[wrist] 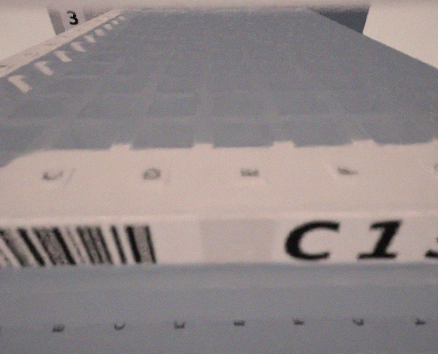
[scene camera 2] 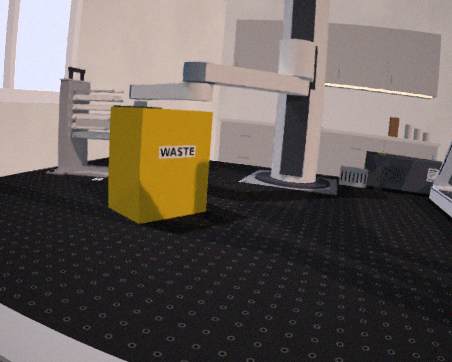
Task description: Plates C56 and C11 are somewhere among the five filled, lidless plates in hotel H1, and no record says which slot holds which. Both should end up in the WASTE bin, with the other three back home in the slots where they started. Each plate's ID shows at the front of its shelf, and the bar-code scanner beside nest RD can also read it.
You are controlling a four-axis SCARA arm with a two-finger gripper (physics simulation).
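Frame: origin at the arm's base, x ahead, y left, z up, level; millimetres.
Where they show: gripper, fingertip midpoint: [scene camera 2: 90, 121]; arm's base, link origin: [scene camera 2: 292, 184].
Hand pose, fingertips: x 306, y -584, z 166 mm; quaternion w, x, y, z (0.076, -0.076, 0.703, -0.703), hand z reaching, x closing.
Each offset is from my fingertips to the centre of the thing. "*": to the spot under its first point.
Hotel H1 @[dz +5, dx +15, dy -6 mm] [scene camera 2: 67, 125] stands at the left in scene camera 2, with several pale plates @[dz +18, dx -3, dy +24 mm] [scene camera 2: 95, 112] stacked on its shelves, partly behind the bin. Their IDs cannot be read there. The wrist view is filled by a close plate @[* dz +25, dx -20, dy +83 mm] [wrist: 240, 197]; its front label reads "C1" and its third character is cut off at the right edge. A slot number 3 shows behind it at upper left. The yellow WASTE bin @[dz -53, dx +243, dy +384 mm] [scene camera 2: 175, 175] stands front left. My gripper [scene camera 2: 151, 107] is low behind the bin, which hides its fingers; it is open. No fingers show in the wrist view.
The arm [scene camera 2: 250, 79] reaches left from its column [scene camera 2: 295, 135], its outer link just above the bin's top. A slotted grey rack @[* dz -119, dx -350, dy +785 mm] [scene camera 2: 353, 176] and a dark box @[* dz -83, dx -340, dy +944 mm] [scene camera 2: 400, 172] stand at the right. Part of a pale device [scene camera 2: 442, 197] shows at the right edge.
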